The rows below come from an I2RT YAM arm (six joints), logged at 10 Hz.
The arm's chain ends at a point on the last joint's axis. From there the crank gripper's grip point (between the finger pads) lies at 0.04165 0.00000 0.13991 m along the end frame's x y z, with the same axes.
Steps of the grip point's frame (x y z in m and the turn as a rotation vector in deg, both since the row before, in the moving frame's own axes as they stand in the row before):
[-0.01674, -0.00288, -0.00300, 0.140, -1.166, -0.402]
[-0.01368, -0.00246, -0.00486, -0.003, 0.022, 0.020]
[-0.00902, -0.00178, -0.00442, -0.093, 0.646, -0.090]
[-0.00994, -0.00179, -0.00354, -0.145, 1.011, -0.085]
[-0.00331, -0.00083, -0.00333, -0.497, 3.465, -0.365]
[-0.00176, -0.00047, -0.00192, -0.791, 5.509, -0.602]
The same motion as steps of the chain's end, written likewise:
[-0.01388, -0.00225, -0.00382, 0.140, -1.166, -0.402]
[-0.01373, -0.00248, -0.00484, -0.003, 0.022, 0.020]
[-0.01059, -0.00194, -0.00394, -0.093, 0.646, -0.090]
[-0.01240, -0.00208, -0.00278, -0.145, 1.011, -0.085]
[-0.01169, -0.00174, -0.00055, -0.497, 3.465, -0.365]
[-0.01501, -0.00186, 0.00273, -0.791, 5.509, -0.602]

